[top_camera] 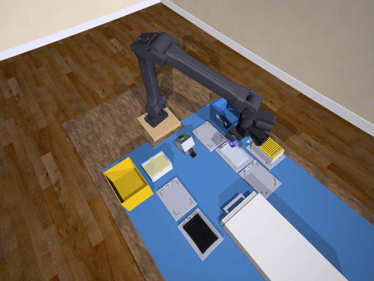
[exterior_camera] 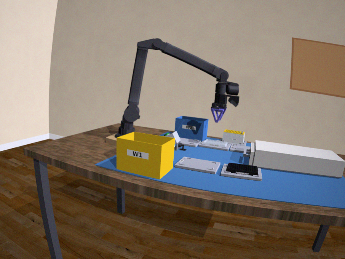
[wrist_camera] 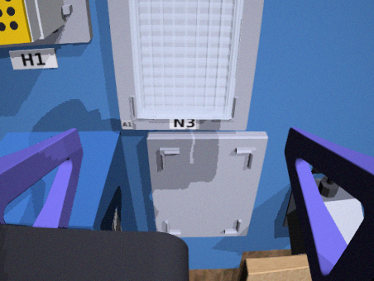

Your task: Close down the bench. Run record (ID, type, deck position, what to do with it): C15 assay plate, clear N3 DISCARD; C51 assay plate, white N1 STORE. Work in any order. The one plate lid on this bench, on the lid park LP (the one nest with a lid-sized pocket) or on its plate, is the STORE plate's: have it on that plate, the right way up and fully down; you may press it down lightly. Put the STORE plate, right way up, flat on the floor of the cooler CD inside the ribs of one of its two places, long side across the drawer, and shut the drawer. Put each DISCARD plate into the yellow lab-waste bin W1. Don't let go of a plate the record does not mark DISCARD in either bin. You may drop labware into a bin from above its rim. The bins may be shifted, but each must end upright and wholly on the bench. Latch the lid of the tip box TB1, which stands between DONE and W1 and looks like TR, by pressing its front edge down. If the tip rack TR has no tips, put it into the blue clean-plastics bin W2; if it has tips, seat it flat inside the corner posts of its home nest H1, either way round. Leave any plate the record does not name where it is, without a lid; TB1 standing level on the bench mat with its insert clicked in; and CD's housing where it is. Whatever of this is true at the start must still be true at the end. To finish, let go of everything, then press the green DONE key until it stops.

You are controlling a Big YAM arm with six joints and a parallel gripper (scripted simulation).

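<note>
My hand is 130 mm above the clear assay plate. Round my hand: N3 label: 70 mm behind, 10 mm to the left, 140 mm below; tip rack TR: 100 mm ahead, 120 mm to the left, 90 mm below; grey nest N3: 140 mm below.
</note>
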